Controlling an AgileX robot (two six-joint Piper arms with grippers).
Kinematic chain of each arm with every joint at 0, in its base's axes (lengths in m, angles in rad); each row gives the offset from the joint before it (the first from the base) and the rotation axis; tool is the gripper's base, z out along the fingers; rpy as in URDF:
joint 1: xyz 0 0 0.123 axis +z
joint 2: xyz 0 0 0 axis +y
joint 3: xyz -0.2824 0 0.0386 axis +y
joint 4: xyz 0.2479 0 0.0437 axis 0.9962 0 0.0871
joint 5: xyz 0 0 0 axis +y
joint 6: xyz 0.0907 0 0.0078 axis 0.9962 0 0.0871
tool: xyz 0 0 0 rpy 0 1.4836 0
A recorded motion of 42 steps. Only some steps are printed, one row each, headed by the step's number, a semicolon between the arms.
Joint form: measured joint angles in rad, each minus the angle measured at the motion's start. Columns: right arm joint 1, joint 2, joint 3, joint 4, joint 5, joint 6; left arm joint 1, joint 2, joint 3, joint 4, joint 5, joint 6.
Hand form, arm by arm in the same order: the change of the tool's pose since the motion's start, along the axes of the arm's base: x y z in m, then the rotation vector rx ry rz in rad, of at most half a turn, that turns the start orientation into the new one. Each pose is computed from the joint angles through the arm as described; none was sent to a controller.
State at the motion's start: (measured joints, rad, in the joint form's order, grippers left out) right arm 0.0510 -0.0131 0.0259 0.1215 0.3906 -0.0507; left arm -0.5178 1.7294 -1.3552 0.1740 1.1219 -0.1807
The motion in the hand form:
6: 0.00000 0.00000 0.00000 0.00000 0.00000 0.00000; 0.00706 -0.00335 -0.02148 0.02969 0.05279 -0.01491
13: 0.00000 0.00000 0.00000 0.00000 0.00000 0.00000; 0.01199 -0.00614 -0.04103 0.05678 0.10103 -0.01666
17: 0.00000 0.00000 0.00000 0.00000 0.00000 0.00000; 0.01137 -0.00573 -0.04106 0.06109 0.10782 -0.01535
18: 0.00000 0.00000 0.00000 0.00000 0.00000 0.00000; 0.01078 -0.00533 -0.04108 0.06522 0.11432 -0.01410
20: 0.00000 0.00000 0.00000 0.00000 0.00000 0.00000; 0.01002 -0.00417 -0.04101 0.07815 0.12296 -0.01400
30: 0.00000 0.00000 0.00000 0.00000 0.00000 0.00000; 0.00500 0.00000 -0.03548 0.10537 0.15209 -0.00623
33: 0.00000 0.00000 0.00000 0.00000 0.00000 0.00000; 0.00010 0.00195 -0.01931 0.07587 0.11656 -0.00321
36: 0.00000 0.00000 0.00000 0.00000 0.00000 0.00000; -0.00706 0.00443 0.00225 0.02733 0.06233 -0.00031
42: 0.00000 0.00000 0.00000 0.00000 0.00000 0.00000; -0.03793 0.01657 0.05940 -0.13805 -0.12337 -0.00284
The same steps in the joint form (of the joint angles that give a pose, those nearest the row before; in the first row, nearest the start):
6: 0.0000 0.0000 0.0000 0.0000 0.0000 0.0000; 0.0023 0.0612 0.0006 -0.0026 -0.0041 0.0178
13: 0.0000 0.0000 0.0000 0.0000 0.0000 0.0000; 0.0023 0.1163 0.0006 -0.0026 -0.0041 0.0196
17: 0.0000 0.0000 0.0000 0.0000 0.0000 0.0000; 0.0023 0.1163 0.0006 -0.0026 0.0040 0.0195
18: 0.0000 0.0000 0.0000 0.0000 0.0000 0.0000; 0.0023 0.1163 0.0007 -0.0026 0.0118 0.0196
20: 0.0000 0.0000 0.0000 0.0000 0.0000 0.0000; 0.0023 0.1163 0.0006 0.0041 0.0259 0.0196
30: 0.0000 0.0000 0.0000 0.0000 0.0000 0.0000; 0.0030 0.1010 0.0006 0.0109 0.0808 0.0196
33: 0.0000 0.0000 0.0000 0.0000 0.0000 0.0000; 0.0030 0.0539 0.0006 0.0022 0.0824 0.0196
36: 0.0000 0.0000 0.0000 0.0000 0.0000 0.0000; 0.0030 -0.0101 0.0006 -0.0136 0.0752 0.0196
42: 0.0000 0.0000 0.0000 0.0000 0.0000 0.0000; 0.0030 -0.2198 0.0411 -0.0653 0.0007 0.0196

